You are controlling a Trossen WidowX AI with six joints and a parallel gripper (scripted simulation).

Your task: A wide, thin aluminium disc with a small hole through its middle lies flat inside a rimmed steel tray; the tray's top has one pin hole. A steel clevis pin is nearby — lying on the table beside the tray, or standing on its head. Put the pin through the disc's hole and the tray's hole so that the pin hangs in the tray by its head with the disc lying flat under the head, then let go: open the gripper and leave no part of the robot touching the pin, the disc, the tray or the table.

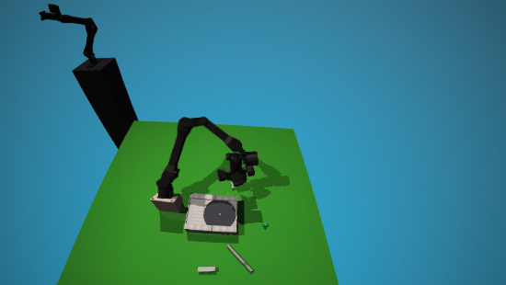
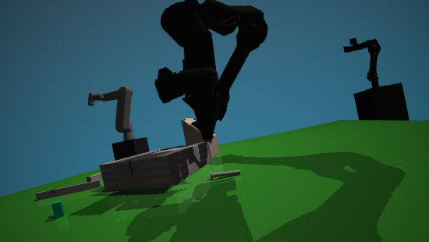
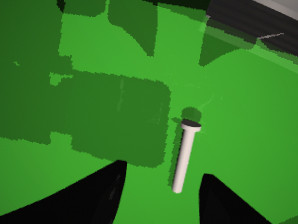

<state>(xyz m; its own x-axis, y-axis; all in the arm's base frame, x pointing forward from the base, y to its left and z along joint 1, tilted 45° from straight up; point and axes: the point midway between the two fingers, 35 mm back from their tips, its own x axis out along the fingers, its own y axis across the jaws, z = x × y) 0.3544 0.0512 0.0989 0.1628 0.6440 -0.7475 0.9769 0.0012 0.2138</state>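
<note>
Right now my gripper tip is 10 mm past the steel clevis pin, 20 mm to the right of it and 70 mm above it. From my gripper tip the other things lie so: round disc (90 mm behind, 180 mm to the right, 20 mm below); rimmed steel tray (130 mm behind, 170 mm to the right, 30 mm below); small teal block (140 mm ahead, 230 mm to the right, 60 mm below).
</note>
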